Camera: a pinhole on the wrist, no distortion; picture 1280 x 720 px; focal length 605.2 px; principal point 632.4 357.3 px. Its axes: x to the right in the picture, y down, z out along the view. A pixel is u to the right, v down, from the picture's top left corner.
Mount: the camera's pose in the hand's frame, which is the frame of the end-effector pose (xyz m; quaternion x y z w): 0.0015 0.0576 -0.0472 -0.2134 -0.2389 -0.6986 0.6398
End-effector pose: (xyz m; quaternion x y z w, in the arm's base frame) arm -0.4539 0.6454 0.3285 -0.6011 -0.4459 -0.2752 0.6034
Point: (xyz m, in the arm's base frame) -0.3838 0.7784 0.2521
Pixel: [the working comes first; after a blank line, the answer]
In the camera's frame: 0.0592 -0.0025 0.1704

842.7 348.3
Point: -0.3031 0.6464 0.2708
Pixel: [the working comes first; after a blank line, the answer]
In the camera's frame: -0.0672 0.0111 0.0802

125.5 441.4
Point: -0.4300 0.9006 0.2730
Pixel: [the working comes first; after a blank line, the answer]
In the camera's frame: 0.1606 0.0296 0.2490

1022.8 429.2
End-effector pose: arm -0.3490 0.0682 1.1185 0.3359 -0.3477 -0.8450 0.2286
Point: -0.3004 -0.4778 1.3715
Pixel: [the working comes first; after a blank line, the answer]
In the camera's frame: -0.4641 0.1615 0.2266

outside the picture
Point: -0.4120 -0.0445 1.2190
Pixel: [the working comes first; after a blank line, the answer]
In the camera's frame: -0.0114 0.0697 0.1262

577.5 691.6
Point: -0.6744 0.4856 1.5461
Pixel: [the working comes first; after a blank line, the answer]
In the camera's frame: 0.4879 -0.1699 0.5137

1207.2 157.2
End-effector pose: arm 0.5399 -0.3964 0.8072 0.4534 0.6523 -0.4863 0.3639
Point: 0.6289 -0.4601 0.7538
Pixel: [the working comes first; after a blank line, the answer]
In the camera's frame: 0.0475 0.0087 0.1213

869.4 400.5
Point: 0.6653 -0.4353 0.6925
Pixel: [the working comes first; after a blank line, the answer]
In the camera's frame: -0.0053 0.0545 0.1496

610.8 577.9
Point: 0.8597 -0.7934 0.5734
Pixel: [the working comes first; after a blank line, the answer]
In the camera's frame: 0.0881 0.0270 0.5628

727.2 386.3
